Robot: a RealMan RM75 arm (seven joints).
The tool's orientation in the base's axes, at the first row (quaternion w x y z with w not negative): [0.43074, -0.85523, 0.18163, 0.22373]
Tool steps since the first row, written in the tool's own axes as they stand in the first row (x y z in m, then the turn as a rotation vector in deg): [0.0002, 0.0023, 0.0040, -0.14, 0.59, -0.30]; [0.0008, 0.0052, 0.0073, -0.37, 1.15, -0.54]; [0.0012, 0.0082, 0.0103, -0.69, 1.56, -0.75]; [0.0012, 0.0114, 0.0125, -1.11, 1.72, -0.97]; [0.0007, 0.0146, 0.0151, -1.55, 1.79, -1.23]
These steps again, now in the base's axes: [-0.0019, 0.0020, -0.0037, -0.35, -0.56, -0.15]; [-0.0036, 0.0029, -0.0077, -0.77, -1.05, -0.27]; [-0.0055, 0.0037, -0.0115, -1.19, -1.41, -0.25]; [-0.0076, 0.0037, -0.0147, -1.57, -1.63, -0.02]; [-0.0102, 0.0041, -0.0179, -1.92, -1.83, 0.31]
